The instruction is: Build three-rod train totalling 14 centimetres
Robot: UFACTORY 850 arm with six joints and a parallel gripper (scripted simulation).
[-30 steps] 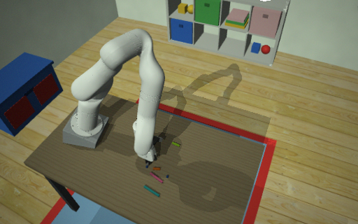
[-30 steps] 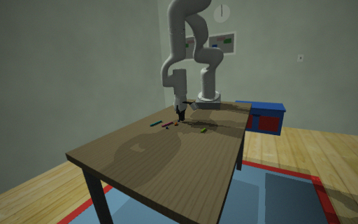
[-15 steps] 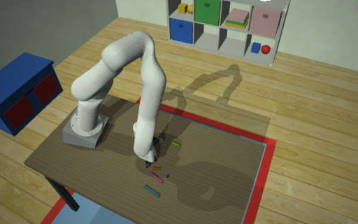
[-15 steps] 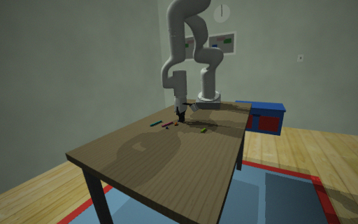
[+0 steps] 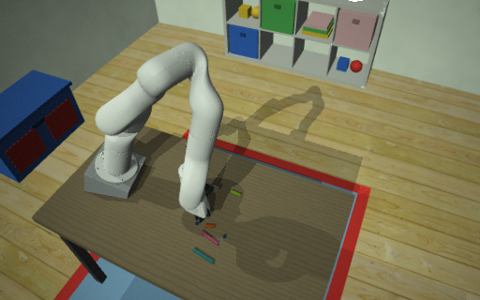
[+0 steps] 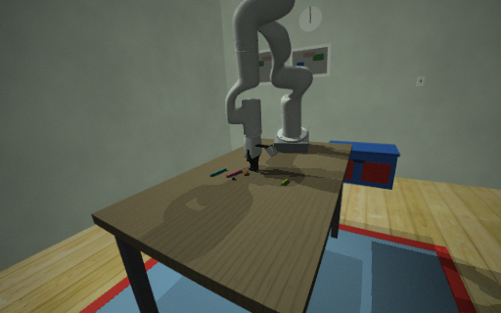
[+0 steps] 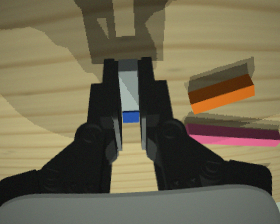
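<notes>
My gripper is now 2 cm above the grey rod. The rest, counted from my hand: pink rod 8 cm to the right, 7 cm ahead, 2 cm below; then turquoise rod 16 cm to the right, 7 cm ahead, 2 cm below; then orange rod 5 cm ahead, 2 cm to the right, 2 cm below.
</notes>
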